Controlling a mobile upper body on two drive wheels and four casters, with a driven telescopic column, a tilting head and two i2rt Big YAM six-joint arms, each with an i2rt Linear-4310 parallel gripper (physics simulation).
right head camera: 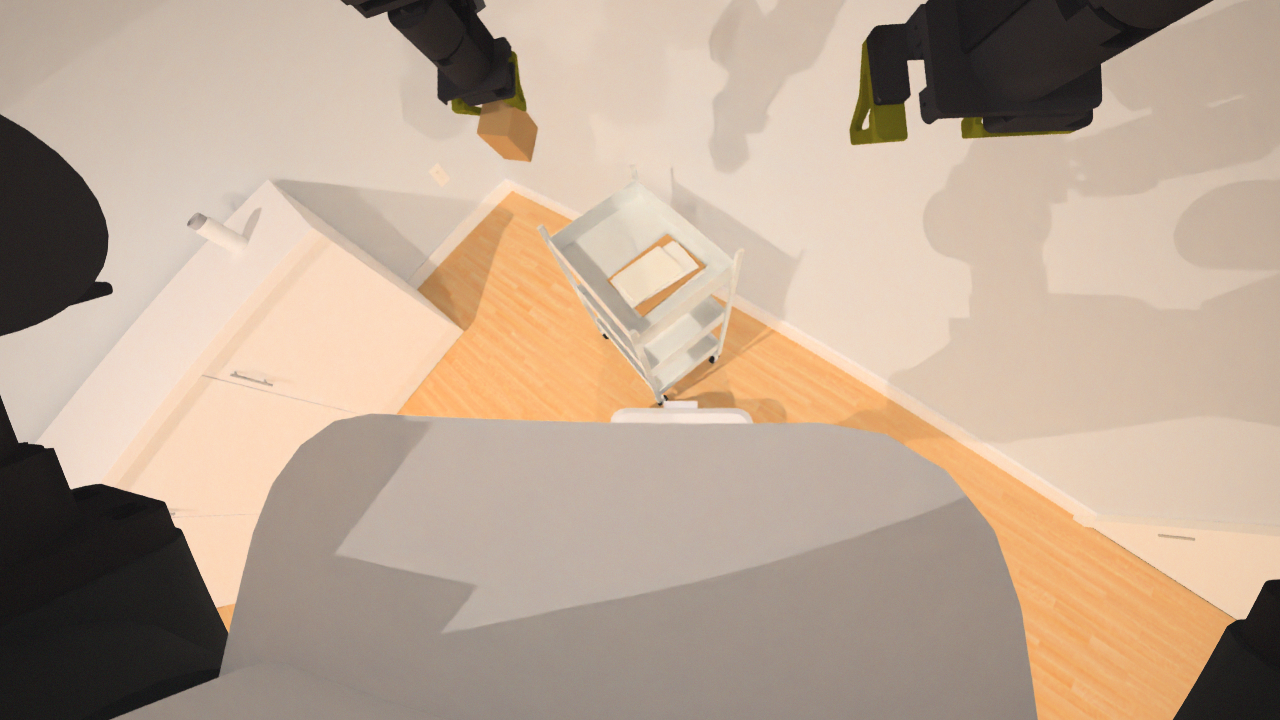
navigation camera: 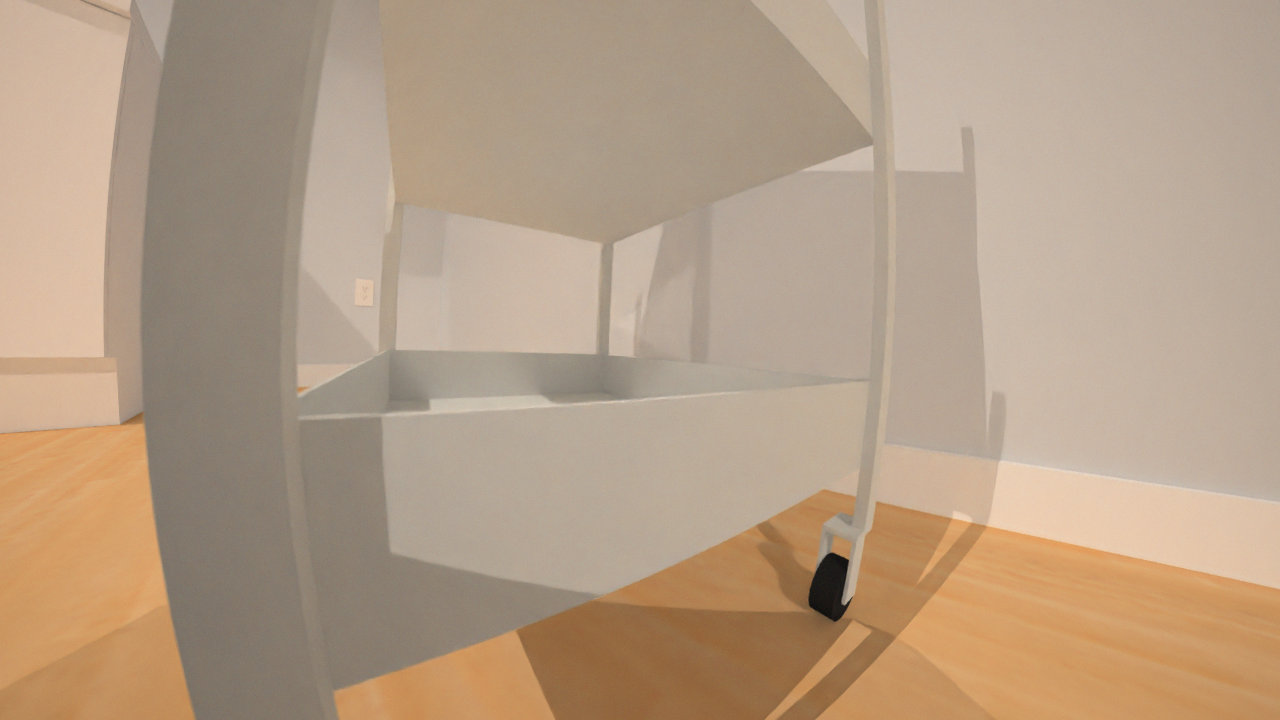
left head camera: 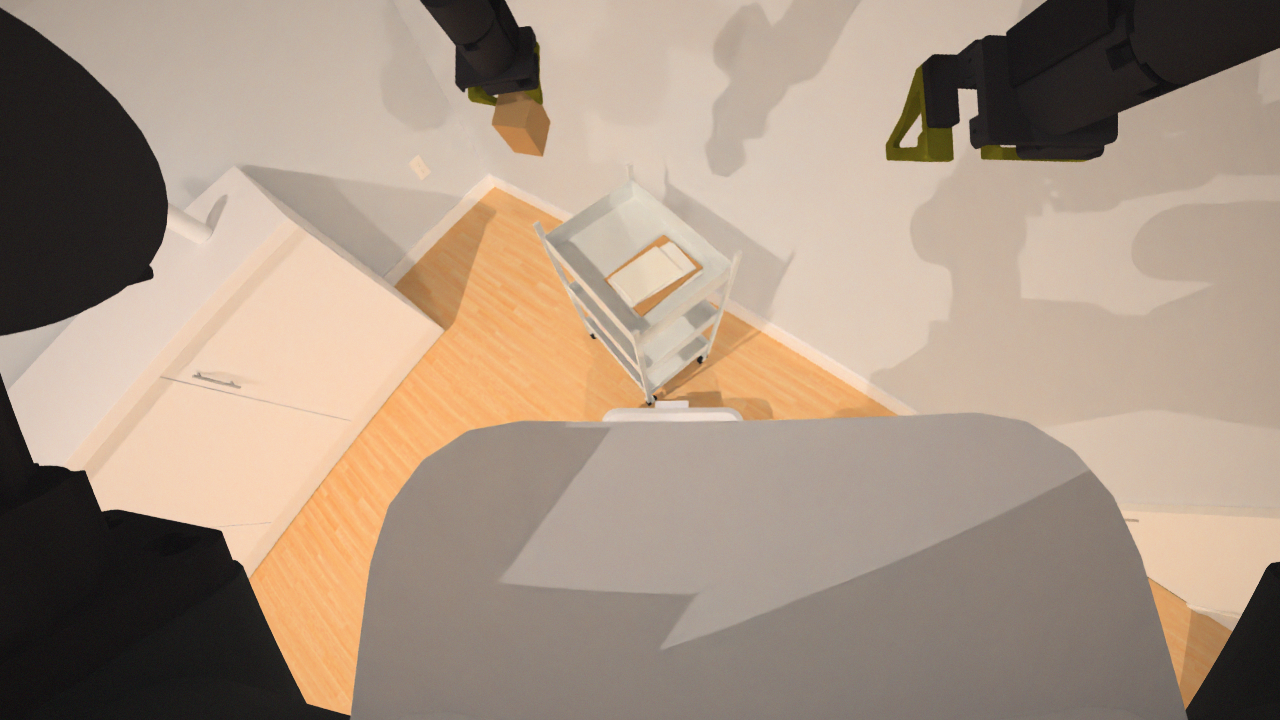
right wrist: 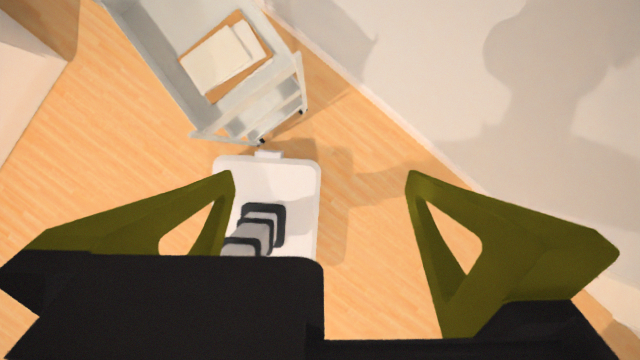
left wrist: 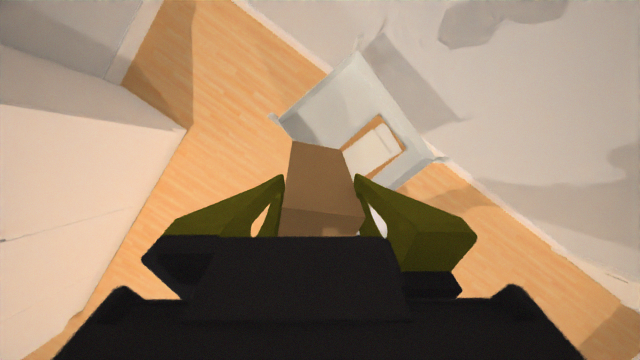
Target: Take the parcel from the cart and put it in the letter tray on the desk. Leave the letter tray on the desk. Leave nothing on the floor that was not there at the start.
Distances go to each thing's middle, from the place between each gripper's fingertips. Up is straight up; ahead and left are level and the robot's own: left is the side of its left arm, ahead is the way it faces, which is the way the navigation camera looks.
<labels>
Right now the brown parcel (left head camera: pixel 523 123) is 46 cm to the left of my right hand, 23 cm ahead of it and 11 cm below it.
My left hand is 2 cm past the brown parcel, 1 cm to the right of it and 2 cm above it. Round my left hand: small white cylinder (left head camera: pixel 178 221): 14 cm ahead, 128 cm to the left, 20 cm below.
</labels>
